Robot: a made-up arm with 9 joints. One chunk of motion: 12 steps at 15 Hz.
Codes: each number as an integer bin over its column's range. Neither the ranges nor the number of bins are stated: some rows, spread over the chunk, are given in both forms.
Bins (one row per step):
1: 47 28 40 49 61 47 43 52 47
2: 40 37 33 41 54 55 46 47 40
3: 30 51 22 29 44 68 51 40 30
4: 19 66 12 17 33 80 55 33 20
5: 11 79 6 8 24 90 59 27 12
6: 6 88 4 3 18 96 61 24 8
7: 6 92 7 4 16 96 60 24 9
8: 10 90 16 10 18 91 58 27 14
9: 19 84 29 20 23 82 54 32 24
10: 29 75 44 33 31 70 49 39 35
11: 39 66 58 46 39 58 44 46 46
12: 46 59 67 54 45 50 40 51 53
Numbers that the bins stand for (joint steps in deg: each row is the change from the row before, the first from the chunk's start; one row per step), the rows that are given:
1: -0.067 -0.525 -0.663 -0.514 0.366 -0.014 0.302 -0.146 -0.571
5: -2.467 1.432 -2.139 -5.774 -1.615 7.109 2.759 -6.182 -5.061
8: -2.533 1.855 -1.705 -5.517 -1.936 7.275 2.605 -6.182 -4.804
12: -0.133 0.665 0.510 0.127 -0.491 0.483 -0.159 -0.388 0.199
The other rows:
2: -0.533 -0.180 -0.967 -1.540 -0.009 1.311 0.763 -1.354 -1.469
3: -1.200 0.358 -1.444 -3.080 -0.544 3.465 1.530 -3.043 -2.752
4: -1.933 0.933 -1.879 -4.619 -1.133 5.453 2.144 -4.733 -4.034
6: -2.800 1.778 -2.226 -6.415 -1.936 8.103 3.066 -6.906 -5.574
7: -2.800 1.931 -2.096 -6.287 -2.043 8.103 2.912 -6.906 -5.445
9: -1.933 1.624 -1.140 -4.234 -1.669 5.784 1.991 -4.975 -3.521
10: -1.267 1.279 -0.489 -2.567 -1.240 3.796 1.223 -3.285 -2.110
11: -0.600 0.933 0.119 -0.899 -0.812 1.808 0.456 -1.595 -0.699

